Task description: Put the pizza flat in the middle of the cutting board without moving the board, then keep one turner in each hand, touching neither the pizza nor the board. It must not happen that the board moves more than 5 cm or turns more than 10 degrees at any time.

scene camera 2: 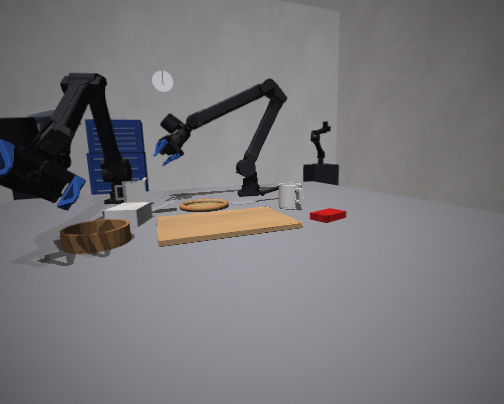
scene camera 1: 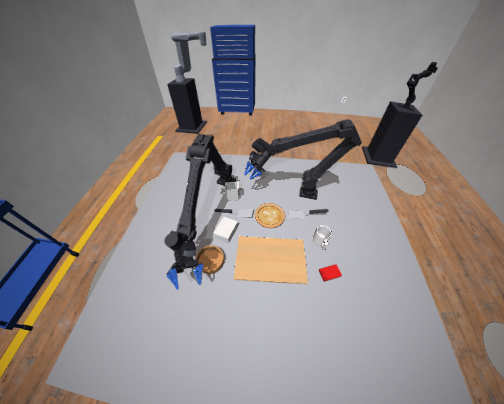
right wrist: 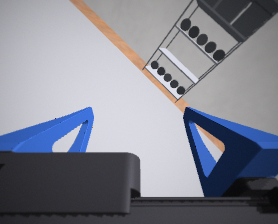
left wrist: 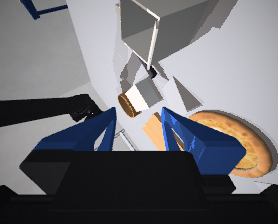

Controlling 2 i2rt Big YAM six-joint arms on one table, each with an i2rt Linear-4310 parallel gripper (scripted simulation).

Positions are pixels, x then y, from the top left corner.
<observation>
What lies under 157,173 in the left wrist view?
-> My left gripper.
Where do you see a wooden bowl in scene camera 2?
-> At 95,236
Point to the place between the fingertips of my right gripper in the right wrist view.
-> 138,112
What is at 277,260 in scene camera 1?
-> A wooden cutting board.
</observation>
